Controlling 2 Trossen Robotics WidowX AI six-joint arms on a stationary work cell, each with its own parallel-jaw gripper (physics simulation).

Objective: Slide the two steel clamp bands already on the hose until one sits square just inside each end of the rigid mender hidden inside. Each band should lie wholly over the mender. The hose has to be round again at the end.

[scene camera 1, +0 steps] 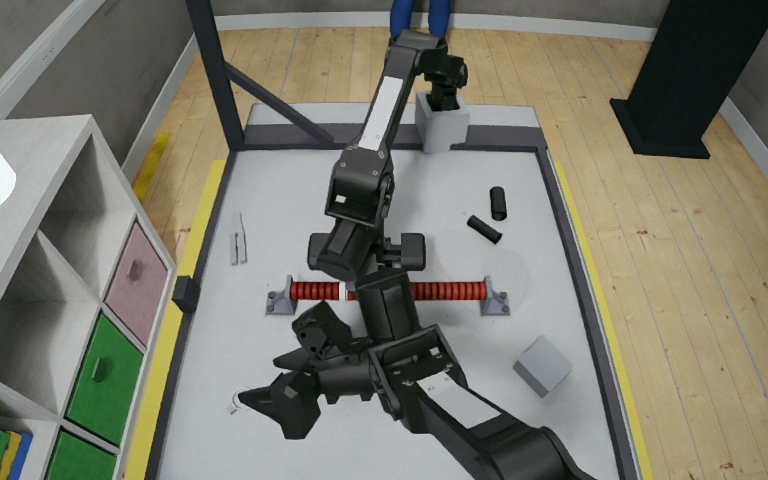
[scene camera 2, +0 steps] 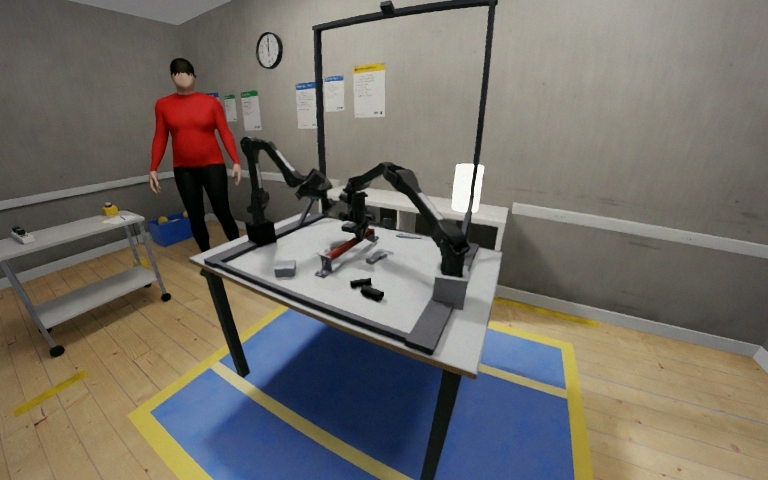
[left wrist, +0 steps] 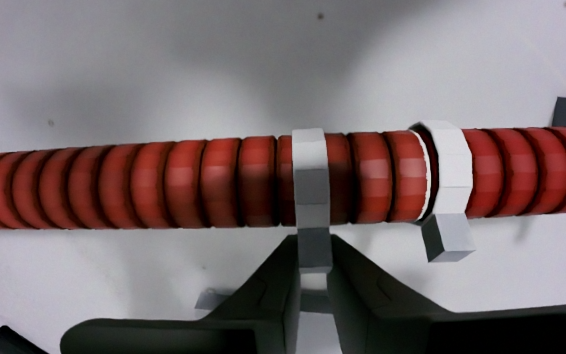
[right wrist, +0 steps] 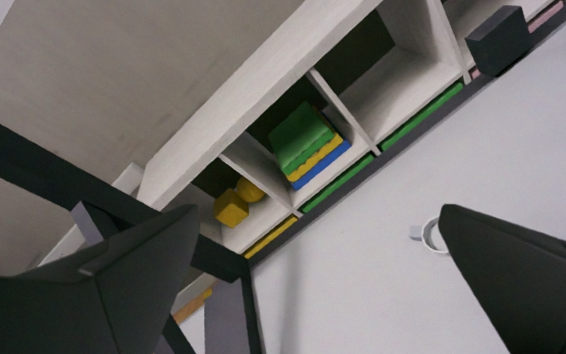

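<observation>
The red ribbed hose (scene camera 1: 447, 290) (scene camera 2: 342, 247) (left wrist: 185, 185) lies straight between two grey end brackets (scene camera 1: 281, 303) (scene camera 1: 496, 303). One steel band (left wrist: 311, 185) sits nearly square around the hose. My left gripper (left wrist: 311, 244) is shut on this band's tab, below the hose in the left wrist view; its tips are hidden in scene camera 1. The other steel band (scene camera 1: 342, 290) (left wrist: 454, 165) is around the hose farther right in the left wrist view, slightly tilted, beside a thin white line. My right gripper (scene camera 1: 258, 378) (right wrist: 319, 215) is open and empty, away from the hose. The mender is hidden.
A loose ring with a tab (scene camera 1: 235, 399) (right wrist: 425, 237) lies on the table near my right gripper. Two black tubes (scene camera 1: 497, 202) (scene camera 1: 484, 229) and a grey block (scene camera 1: 542, 365) (scene camera 2: 284, 268) lie at the right in scene camera 1. Thin grey strips (scene camera 1: 242, 243) lie at its left.
</observation>
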